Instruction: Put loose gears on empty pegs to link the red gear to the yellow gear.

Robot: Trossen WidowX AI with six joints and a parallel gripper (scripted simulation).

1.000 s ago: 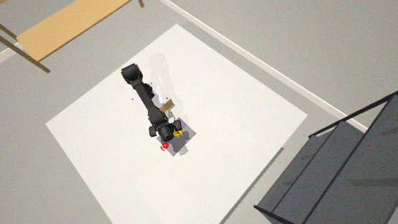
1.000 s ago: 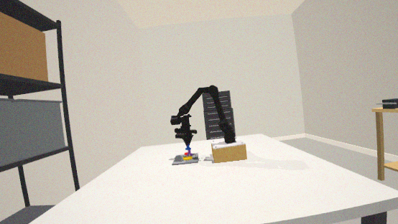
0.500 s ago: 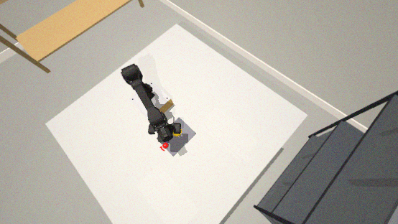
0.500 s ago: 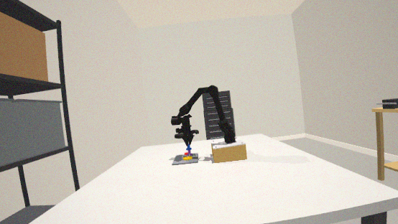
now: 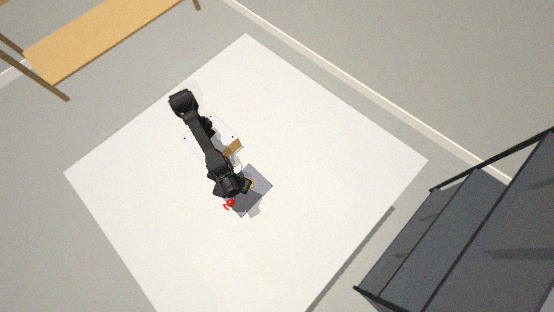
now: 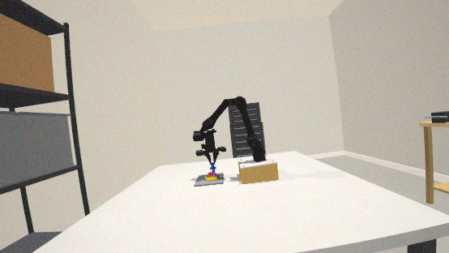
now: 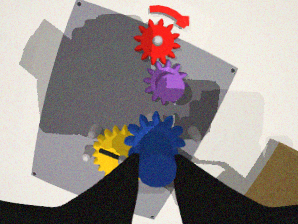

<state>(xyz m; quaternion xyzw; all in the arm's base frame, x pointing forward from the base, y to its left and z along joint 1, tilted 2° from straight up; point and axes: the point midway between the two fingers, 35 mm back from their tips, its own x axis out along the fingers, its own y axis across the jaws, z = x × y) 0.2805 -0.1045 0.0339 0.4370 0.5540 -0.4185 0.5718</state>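
Now: gripper tip 60 mm above the purple gear and 40 mm to the left of it. From my gripper tip the other things lie so: red gear (70 mm to the right, 70 mm below, 20 mm ahead); blue gear (10 mm below); yellow gear (70 mm below, 50 mm to the left, 20 mm ahead).
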